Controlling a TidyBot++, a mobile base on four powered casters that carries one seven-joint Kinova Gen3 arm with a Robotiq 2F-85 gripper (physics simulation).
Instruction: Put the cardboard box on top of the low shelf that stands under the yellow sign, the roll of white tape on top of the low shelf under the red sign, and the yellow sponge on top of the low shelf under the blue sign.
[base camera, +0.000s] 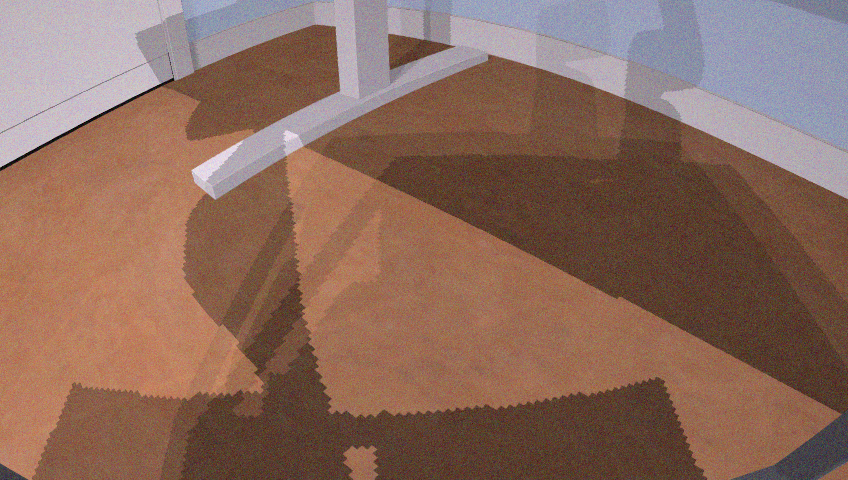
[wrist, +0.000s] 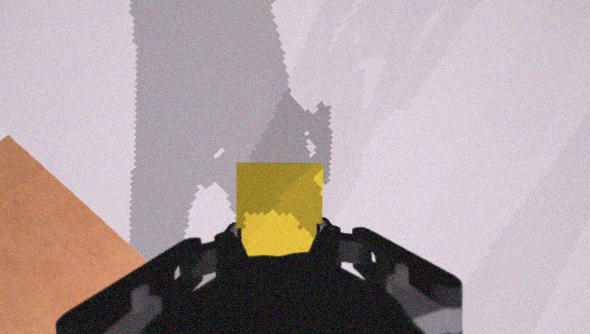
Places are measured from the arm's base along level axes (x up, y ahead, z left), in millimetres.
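Pixels of known places: gripper, fingertip midpoint: (wrist: 279, 224).
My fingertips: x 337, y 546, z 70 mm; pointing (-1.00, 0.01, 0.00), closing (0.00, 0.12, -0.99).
For each thing: its middle in the pictures, then the offset to it from my fingertips. "spot": a spot on its surface instead. Level surfaces: height alone.
- yellow sponge at the middle of its body: (wrist: 279, 221) dy +6, dx +10, dz +1 mm
- white table top at its surface level: dx -13 mm
- white table leg at a spot on its surface: (base camera: 364, 53) spot: dy +324, dx -623, dz -9 mm
- wooden floor at its surface level: dx -733 mm
The yellow sponge (wrist: 280, 200) lies between the two black fingers of my gripper (wrist: 279, 224) in the wrist view, over a white table top (wrist: 410, 165). The fingers touch the sponge's left and right sides, and my gripper is shut on it. The near end of the sponge is hidden by the gripper body. The cardboard box, the white tape, the low shelves and the coloured signs do not show in either view.
The base camera view shows a white table leg (base camera: 364, 53) on a long white foot (base camera: 321, 115), a light blue wall (base camera: 785, 77) with a pale skirting board behind, and a white panel (base camera: 71, 53) at the left. Shadows fall across the wooden floor (base camera: 107, 267).
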